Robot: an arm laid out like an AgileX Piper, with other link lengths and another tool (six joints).
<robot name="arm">
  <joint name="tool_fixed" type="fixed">
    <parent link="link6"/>
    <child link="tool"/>
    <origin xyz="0.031 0.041 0.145" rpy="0 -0.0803 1.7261"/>
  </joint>
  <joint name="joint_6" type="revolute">
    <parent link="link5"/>
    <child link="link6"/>
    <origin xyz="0 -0.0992 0" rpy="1.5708 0 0"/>
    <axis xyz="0 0 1"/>
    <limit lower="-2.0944" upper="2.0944"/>
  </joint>
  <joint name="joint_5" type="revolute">
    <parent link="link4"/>
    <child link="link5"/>
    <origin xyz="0 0 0" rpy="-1.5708 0 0"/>
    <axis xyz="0 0 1"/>
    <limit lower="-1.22" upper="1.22"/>
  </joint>
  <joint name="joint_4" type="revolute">
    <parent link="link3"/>
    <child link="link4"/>
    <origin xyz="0.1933 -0.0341 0" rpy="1.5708 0 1.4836"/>
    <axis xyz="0 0 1"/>
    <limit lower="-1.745" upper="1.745"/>
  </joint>
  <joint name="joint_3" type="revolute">
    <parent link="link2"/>
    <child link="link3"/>
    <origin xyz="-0.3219 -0.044 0"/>
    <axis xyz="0 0 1"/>
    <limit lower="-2.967" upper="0"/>
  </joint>
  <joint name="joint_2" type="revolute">
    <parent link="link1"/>
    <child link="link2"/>
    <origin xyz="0 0 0" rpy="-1.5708 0 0"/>
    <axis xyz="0 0 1"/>
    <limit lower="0" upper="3.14"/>
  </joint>
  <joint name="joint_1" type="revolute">
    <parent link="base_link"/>
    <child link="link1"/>
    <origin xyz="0 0 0.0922"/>
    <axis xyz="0 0 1"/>
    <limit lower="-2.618" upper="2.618"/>
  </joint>
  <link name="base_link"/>
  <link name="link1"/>
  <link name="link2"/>
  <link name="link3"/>
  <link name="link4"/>
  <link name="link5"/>
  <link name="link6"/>
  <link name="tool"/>
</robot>
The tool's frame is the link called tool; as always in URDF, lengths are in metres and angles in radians.
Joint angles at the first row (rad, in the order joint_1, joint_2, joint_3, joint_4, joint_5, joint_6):
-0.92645 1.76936 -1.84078 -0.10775 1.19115 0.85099
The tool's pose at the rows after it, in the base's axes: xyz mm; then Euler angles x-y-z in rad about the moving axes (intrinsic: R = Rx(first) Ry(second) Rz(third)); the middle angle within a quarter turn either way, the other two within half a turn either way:
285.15 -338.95 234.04 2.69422 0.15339 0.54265
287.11 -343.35 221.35 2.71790 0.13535 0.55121
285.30 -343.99 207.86 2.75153 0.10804 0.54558
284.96 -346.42 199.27 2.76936 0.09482 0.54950
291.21 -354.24 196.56 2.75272 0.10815 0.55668
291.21 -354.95 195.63 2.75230 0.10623 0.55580
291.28 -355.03 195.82 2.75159 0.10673 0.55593
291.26 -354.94 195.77 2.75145 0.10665 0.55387
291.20 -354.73 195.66 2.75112 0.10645 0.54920
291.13 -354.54 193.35 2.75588 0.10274 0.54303
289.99 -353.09 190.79 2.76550 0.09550 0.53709
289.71 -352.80 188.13 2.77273 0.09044 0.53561
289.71 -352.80 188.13 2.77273 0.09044 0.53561
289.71 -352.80 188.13 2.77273 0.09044 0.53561
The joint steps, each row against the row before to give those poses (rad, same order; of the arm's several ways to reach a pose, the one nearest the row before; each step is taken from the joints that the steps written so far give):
-0.00001 0.02095 0.00004 0.00000 -0.00623 0.14674
0.00001 0.02931 0.00001 -0.00361 0.00001 0.01712
-0.00208 0.02504 -0.00005 -0.00295 0.01800 0.00147
-0.00359 0.01867 0.00000 0.00001 0.00298 0.00513
0.00000 0.01628 0.00004 -0.00001 -0.03760 0.00663
-0.00001 0.00236 -0.00005 -0.00198 -0.00148 -0.00001
0.00000 -0.00024 -0.00001 -0.00001 -0.00061 0.00000
0.00001 0.00001 -0.00001 0.00001 -0.00001 -0.00208
0.00000 -0.00001 0.00003 -0.00001 -0.00002 -0.00471
0.00000 0.00426 0.00003 0.00000 0.00192 -0.00503
-0.00001 0.00300 -0.00002 0.00001 0.00920 -0.00430
0.00000 0.00481 -0.00005 -0.00001 0.00408 0.00000
0.00000 0.00000 0.00000 0.00000 0.00000 0.00000
0.00000 0.00000 0.00000 0.00000 0.00000 0.00000

